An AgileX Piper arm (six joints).
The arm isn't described. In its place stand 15 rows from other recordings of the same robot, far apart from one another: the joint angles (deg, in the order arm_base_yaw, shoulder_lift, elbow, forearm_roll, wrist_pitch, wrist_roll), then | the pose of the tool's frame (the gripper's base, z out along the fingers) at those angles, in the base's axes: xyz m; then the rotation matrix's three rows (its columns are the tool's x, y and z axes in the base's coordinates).
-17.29, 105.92, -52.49, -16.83, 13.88, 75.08 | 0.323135, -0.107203, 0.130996; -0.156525, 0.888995, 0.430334; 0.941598, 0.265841, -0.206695; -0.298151, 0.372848, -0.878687
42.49, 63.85, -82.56, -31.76, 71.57, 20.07 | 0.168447, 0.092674, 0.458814; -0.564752, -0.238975, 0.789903; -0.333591, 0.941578, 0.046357; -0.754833, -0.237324, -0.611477
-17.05, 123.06, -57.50, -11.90, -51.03, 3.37 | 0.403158, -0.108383, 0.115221; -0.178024, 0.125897, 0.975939; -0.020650, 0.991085, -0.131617; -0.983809, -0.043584, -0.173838
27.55, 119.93, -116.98, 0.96, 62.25, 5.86 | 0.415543, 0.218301, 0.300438; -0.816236, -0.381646, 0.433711; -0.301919, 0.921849, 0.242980; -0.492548, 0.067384, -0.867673
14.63, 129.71, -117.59, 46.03, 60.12, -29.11 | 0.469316, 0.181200, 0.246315; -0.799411, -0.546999, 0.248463; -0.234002, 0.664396, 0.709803; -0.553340, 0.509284, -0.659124
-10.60, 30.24, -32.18, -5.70, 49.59, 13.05 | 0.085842, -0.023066, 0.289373; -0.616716, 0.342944, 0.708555; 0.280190, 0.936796, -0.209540; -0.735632, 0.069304, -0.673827
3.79, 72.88, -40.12, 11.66, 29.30, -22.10 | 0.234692, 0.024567, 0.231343; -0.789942, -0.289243, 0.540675; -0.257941, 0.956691, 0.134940; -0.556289, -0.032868, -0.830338
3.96, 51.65, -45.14, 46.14, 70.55, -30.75 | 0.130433, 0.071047, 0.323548; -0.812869, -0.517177, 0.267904; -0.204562, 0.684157, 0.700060; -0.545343, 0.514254, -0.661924
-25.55, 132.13, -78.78, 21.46, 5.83, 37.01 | 0.411845, -0.193133, 0.060400; -0.031628, 0.835395, 0.548739; 0.958200, 0.181531, -0.221133; -0.284347, 0.518808, -0.806217
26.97, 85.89, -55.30, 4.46, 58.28, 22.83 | 0.232321, 0.124974, 0.228681; -0.997075, -0.038353, 0.066108; -0.031071, 0.993681, 0.107859; -0.069827, 0.105490, -0.991966
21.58, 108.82, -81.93, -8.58, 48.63, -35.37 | 0.374912, 0.137330, 0.219660; -0.442755, -0.823743, 0.354139; -0.877106, 0.479894, 0.019670; -0.186152, -0.301908, -0.934986
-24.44, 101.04, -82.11, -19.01, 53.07, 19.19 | 0.333554, -0.177615, 0.273821; -0.756061, 0.601722, 0.257494; 0.481933, 0.778015, -0.403031; -0.442846, -0.180621, -0.878216
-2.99, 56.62, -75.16, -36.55, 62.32, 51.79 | 0.159865, -0.056406, 0.457880; -0.198846, 0.704289, 0.681496; 0.471120, 0.678458, -0.563685; -0.859364, 0.208980, -0.466714
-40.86, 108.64, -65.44, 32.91, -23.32, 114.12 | 0.306256, -0.290792, 0.212527; 0.651054, -0.511816, 0.560512; 0.180362, -0.612989, -0.769230; 0.737291, 0.601905, -0.306776
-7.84, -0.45, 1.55, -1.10, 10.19, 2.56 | 0.055862, -0.008004, 0.188397; -0.104928, 0.142503, 0.984217; 0.040473, 0.989472, -0.138949; -0.993656, 0.025254, -0.109591
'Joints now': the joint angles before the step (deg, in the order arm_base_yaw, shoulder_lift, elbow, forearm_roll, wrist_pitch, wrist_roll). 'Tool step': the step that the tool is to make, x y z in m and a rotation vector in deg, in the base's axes. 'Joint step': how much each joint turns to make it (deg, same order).
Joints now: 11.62 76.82 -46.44 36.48 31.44 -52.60
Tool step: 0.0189 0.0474 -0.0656 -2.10 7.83 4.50
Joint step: 8.98 14.71 -0.26 4.64 -7.25 -2.37
